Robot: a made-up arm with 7 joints.
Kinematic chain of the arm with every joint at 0, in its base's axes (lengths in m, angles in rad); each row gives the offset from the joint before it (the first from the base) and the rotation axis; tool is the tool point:
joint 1: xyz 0 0.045 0 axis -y
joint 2: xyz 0 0.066 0 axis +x
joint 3: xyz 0 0 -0.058 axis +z
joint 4: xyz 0 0 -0.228 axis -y
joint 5: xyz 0 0 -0.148 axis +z
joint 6: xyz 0 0 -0.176 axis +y
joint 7: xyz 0 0 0 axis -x
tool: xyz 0 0 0
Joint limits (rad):
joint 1: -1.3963..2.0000
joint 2: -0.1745..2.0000
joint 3: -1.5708..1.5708
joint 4: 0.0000..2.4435
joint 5: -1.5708..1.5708
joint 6: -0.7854..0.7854
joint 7: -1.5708..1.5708
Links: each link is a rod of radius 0.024 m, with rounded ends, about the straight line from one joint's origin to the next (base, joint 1, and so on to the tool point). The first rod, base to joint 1, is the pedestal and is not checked.
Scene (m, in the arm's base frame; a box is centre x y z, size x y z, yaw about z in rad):
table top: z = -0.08
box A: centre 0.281 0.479 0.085 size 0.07 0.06 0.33 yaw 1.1
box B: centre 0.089 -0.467 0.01 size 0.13 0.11 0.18 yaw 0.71
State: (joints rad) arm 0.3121 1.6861 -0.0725 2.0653 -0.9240 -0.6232 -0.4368
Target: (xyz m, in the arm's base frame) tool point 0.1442 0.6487 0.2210
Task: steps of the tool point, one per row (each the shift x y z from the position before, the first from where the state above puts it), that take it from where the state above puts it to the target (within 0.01 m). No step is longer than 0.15 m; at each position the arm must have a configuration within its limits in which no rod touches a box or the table.
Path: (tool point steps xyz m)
1: -0.0007 0.0755 0.0804
2: -0.0452 0.0724 0.0853
3: -0.0886 0.0614 0.0732
4: 0.0238 0.0623 -0.0251
5: 0.0081 0.0550 -0.0296
6: -0.0070 0.0449 -0.0270
7: -0.0185 0.0325 -0.0185

